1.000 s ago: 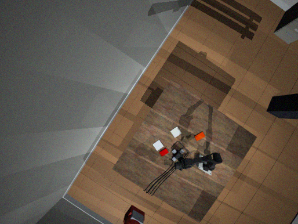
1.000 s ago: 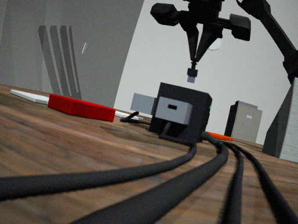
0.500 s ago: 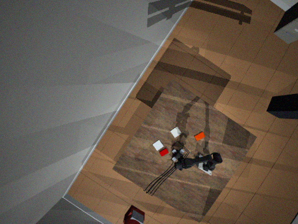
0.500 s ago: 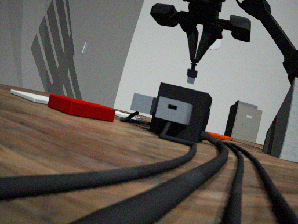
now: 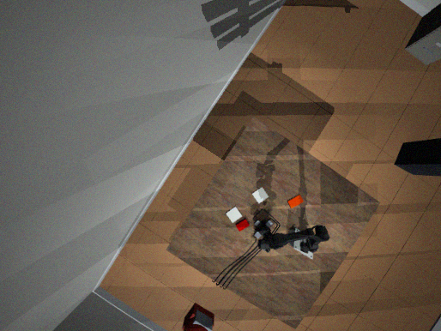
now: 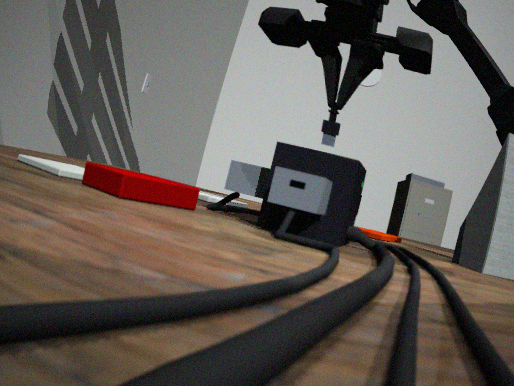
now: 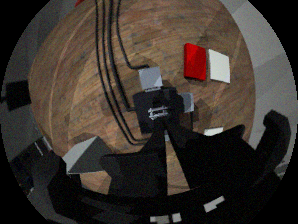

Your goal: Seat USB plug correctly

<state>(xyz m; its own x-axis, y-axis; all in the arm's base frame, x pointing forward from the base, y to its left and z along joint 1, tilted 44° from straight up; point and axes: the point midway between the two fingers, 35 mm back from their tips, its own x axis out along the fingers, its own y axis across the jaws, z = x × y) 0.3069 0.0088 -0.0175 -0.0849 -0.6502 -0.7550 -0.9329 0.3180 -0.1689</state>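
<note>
Right now my gripper tip is 20 mm above the dark USB plug. The rest, counted from my gripper tip: white flat tile: 250 mm ahead, 120 mm below, 10 mm to the left; then orange tile: 300 mm to the right, 160 mm behind, 120 mm below; then red block: 150 mm ahead, 120 mm below, 50 mm to the left.
</note>
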